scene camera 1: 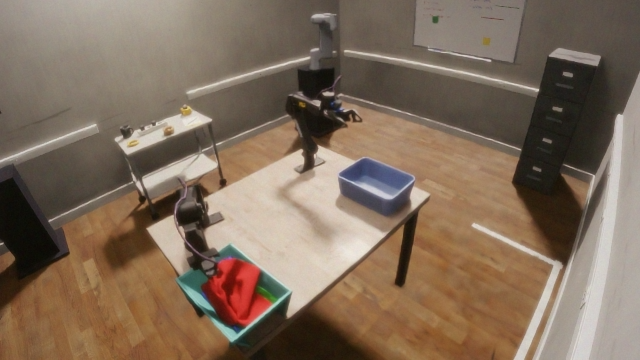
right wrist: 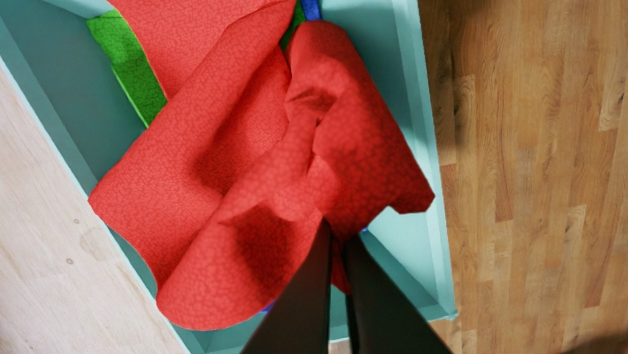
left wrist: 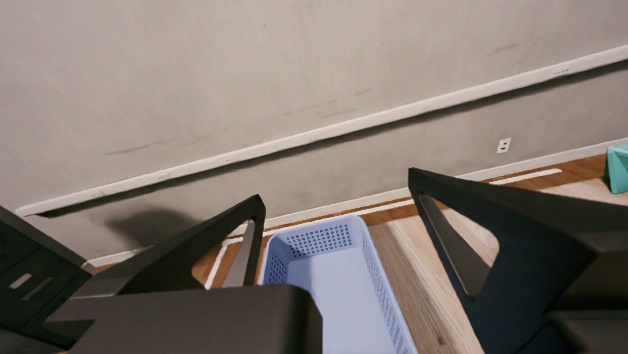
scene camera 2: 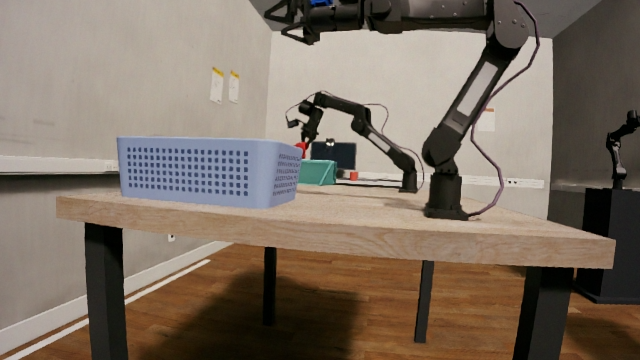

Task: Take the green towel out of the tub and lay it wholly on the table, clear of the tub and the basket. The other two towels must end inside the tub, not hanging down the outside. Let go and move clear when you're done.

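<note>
The red towel (scene camera 1: 237, 287) (scene camera 2: 301, 148) (right wrist: 200, 165) is bunched and partly raised, its upper end pinched in my right gripper (scene camera 1: 214, 271) (right wrist: 335, 218), which is shut on it over the teal tub (scene camera 1: 286, 301) (scene camera 2: 317, 172) (right wrist: 432, 145). The rest of it drapes into the tub. The green towel (scene camera 1: 266, 294) (right wrist: 142, 82) lies in the tub, mostly hidden under the red one. Slivers of the blue towel (right wrist: 311, 9) show beside them. My left gripper (scene camera 1: 353, 121) (scene camera 2: 276, 22) (left wrist: 329, 190) is open and empty, high above the table.
The blue basket (scene camera 1: 367, 196) (scene camera 2: 200, 170) (left wrist: 350, 295) stands on the table (scene camera 1: 280, 225) (scene camera 2: 350, 235) at its far right in scene camera 1. The tub sits at the table's near left corner there. A cart (scene camera 1: 165, 131) and a filing cabinet (scene camera 1: 555, 125) stand away from the table.
</note>
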